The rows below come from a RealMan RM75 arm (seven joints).
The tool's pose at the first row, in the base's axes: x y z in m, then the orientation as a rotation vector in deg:
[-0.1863 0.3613 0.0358 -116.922 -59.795 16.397]
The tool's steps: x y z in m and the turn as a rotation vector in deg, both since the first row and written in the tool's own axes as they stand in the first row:
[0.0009 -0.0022 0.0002 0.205 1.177 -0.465]
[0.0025 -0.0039 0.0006 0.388 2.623 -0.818]
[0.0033 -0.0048 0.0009 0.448 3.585 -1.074]
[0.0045 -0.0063 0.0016 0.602 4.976 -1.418]
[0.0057 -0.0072 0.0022 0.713 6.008 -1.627]
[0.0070 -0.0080 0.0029 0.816 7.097 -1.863]
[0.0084 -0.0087 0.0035 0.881 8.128 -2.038]
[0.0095 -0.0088 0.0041 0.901 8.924 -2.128]
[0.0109 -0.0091 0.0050 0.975 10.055 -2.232]
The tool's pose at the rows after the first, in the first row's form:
[-0.1871 0.3628 0.0374 -116.405 -59.467 15.022]
[-0.1873 0.3648 0.0387 -115.946 -58.867 13.421]
[-0.1874 0.3659 0.0393 -115.676 -58.507 12.320]
[-0.1879 0.3677 0.0401 -115.231 -57.935 10.780]
[-0.1880 0.3693 0.0406 -114.923 -57.464 9.664]
[-0.1880 0.3709 0.0409 -114.594 -56.985 8.476]
[-0.1878 0.3725 0.0413 -114.333 -56.492 7.364]
[-0.1875 0.3737 0.0411 -114.179 -56.077 6.515]
[-0.1872 0.3754 0.0410 -113.927 -55.447 5.348]

